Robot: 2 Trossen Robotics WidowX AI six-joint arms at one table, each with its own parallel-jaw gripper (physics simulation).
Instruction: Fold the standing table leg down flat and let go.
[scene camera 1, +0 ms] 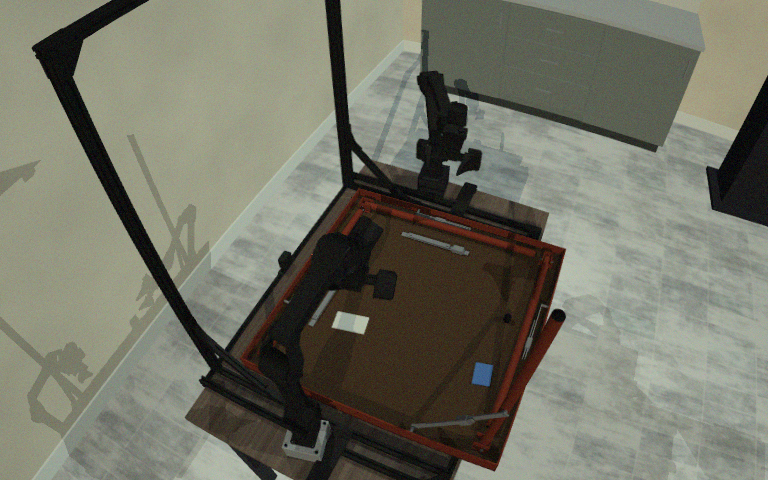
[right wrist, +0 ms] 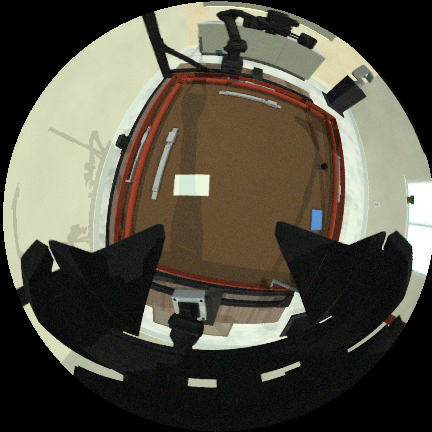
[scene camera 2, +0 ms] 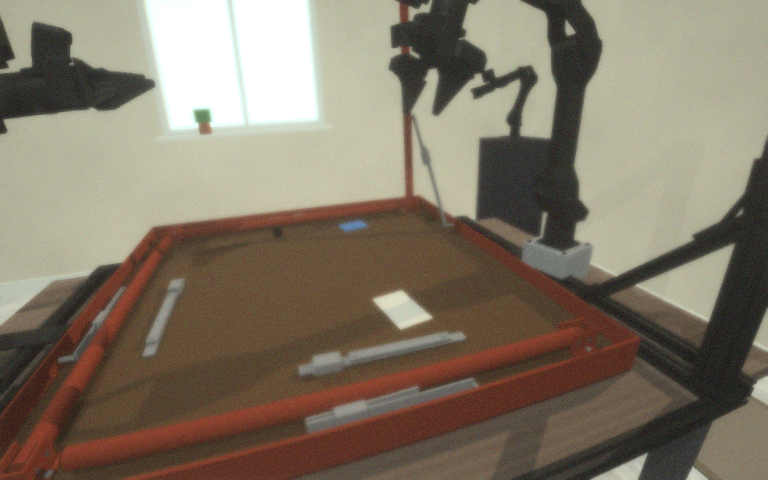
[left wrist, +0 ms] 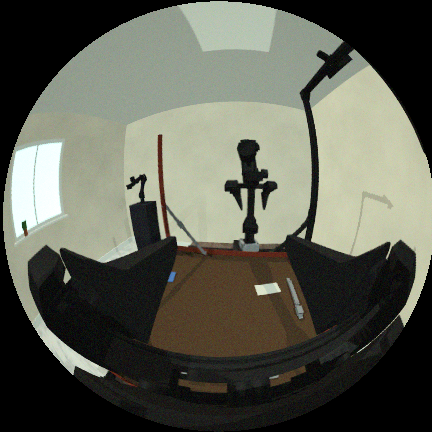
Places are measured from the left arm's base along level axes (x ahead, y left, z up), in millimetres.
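Pixels of known places: left gripper, between the fingertips: (scene camera 1: 442, 171) (scene camera 2: 150, 81) (left wrist: 232, 242); right gripper, between the fingertips: (scene camera 1: 358, 289) (right wrist: 220, 229) (scene camera 2: 419, 115) (left wrist: 252, 209); left arm's base, origin of its link: (scene camera 1: 434, 171) (right wrist: 232, 58); right arm's base, origin of its link: (scene camera 1: 305, 434) (right wrist: 188, 309) (scene camera 2: 558, 243) (left wrist: 248, 240).
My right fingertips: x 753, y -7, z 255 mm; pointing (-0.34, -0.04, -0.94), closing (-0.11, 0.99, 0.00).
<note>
For each thing: its middle in the pictures, then the offset to it from my right fingertips. "spot": a spot on its surface instead.
- thin grey brace, a spot on its surface: (scene camera 1: 441, 423) spot: dx +198, dy +268, dz -181 mm
- white card, a spot on its surface: (scene camera 2: 402, 309) spot: dx -78, dy -78, dz -303 mm
- blue square, a spot on its surface: (scene camera 2: 353, 225) (scene camera 1: 481, 373) (right wrist: 316, 219) spot: dx -15, dy +336, dz -286 mm
- black knob, middle of its body: (scene camera 1: 507, 318) dx -212, dy +373, dz -279 mm
The red table leg (scene camera 1: 532, 365) (scene camera 2: 408, 158) (left wrist: 161, 185) stands upright at a corner of the upturned, red-rimmed tabletop (scene camera 1: 390, 442) (scene camera 2: 543, 283). A thin grey brace (scene camera 1: 441, 423) (scene camera 2: 425, 153) (left wrist: 185, 227) slants from the leg down to the rim. My right gripper (scene camera 1: 378, 254) (scene camera 2: 421, 113) (left wrist: 252, 209) (right wrist: 220, 229) is open and empty, pointing down high above the tabletop. In scene camera 2 one finger overlaps the leg, but scene camera 1 shows them well apart. My left gripper (scene camera 2: 150, 83) is open and empty, high at the opposite side, far from the leg.
Other red legs (scene camera 2: 317, 404) (scene camera 2: 135, 288) lie folded along the rim. Grey braces (scene camera 1: 434, 243) (scene camera 2: 379, 350), a white card (scene camera 1: 359, 323) (scene camera 2: 402, 309) (right wrist: 200, 185), a blue square (scene camera 1: 481, 374) (scene camera 2: 353, 225) (right wrist: 316, 220) and a black knob (scene camera 1: 507, 318) lie inside. Black frame posts (scene camera 1: 130, 220) rise at one side.
</note>
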